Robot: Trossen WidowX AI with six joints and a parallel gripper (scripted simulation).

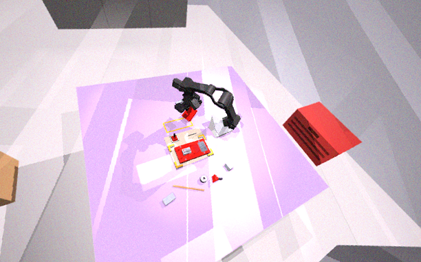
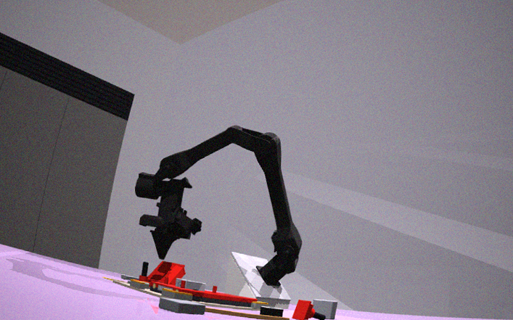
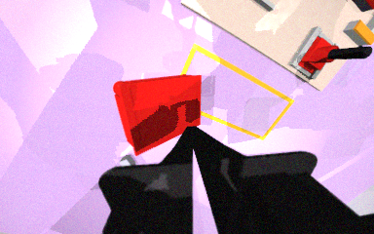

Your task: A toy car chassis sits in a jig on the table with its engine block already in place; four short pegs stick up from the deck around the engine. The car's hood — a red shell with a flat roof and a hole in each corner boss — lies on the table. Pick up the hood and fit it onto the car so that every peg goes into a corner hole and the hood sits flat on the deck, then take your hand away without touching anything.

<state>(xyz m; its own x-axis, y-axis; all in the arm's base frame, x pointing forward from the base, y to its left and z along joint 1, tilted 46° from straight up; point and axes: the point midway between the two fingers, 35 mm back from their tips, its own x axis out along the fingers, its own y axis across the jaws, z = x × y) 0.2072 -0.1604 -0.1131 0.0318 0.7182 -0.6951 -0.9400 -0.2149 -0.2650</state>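
My gripper tip is now 40 mm above the red hood and 20 mm past it. From my gripper tip the other things lie so: white wheel 440 mm to the left, 120 mm ahead, 70 mm below; wooden stick 450 mm to the left, 220 mm ahead, 80 mm below.
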